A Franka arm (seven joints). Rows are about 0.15 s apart.
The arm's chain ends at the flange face. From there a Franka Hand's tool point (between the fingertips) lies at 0.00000 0.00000 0.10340 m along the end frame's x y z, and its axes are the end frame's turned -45 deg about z.
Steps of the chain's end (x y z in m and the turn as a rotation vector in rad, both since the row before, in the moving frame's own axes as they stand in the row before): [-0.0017, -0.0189, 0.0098, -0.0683, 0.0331, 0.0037]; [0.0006, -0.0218, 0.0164, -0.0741, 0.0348, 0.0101]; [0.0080, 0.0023, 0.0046, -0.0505, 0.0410, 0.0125]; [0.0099, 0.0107, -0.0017, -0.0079, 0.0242, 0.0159]
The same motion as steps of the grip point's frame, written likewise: [0.0096, -0.0072, 0.0095, -0.0717, -0.0249, 0.0037]; [0.0129, -0.0071, 0.0161, -0.0770, -0.0278, 0.0101]; [0.0033, 0.0140, 0.0044, -0.0647, -0.0067, 0.0125]; [0.0006, 0.0169, -0.0017, -0.0227, 0.0115, 0.0159]
